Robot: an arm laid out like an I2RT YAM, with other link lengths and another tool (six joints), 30 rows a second.
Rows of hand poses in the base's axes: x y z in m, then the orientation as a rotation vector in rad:
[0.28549 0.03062 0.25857 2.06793 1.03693 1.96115]
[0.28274 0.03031 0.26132 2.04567 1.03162 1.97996]
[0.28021 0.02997 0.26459 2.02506 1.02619 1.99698]
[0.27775 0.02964 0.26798 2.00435 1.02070 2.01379]
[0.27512 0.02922 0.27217 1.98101 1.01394 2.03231]
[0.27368 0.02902 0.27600 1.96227 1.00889 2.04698]
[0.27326 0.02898 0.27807 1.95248 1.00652 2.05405]
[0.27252 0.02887 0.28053 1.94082 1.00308 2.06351]
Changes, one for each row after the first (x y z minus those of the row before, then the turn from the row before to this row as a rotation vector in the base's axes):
[-0.00275 -0.00031 0.00275 0.00261 -0.01966 0.00038]
[-0.00253 -0.00034 0.00327 0.00245 -0.01815 0.00000]
[-0.00246 -0.00033 0.00339 0.00245 -0.01815 0.00000]
[-0.00263 -0.00042 0.00419 0.00281 -0.02041 -0.00038]
[-0.00144 -0.00020 0.00383 0.00219 -0.01626 -0.00001]
[-0.00042 -0.00004 0.00207 0.00075 -0.00832 -0.00007]
[-0.00074 -0.00011 0.00246 0.00176 -0.01021 0.00008]

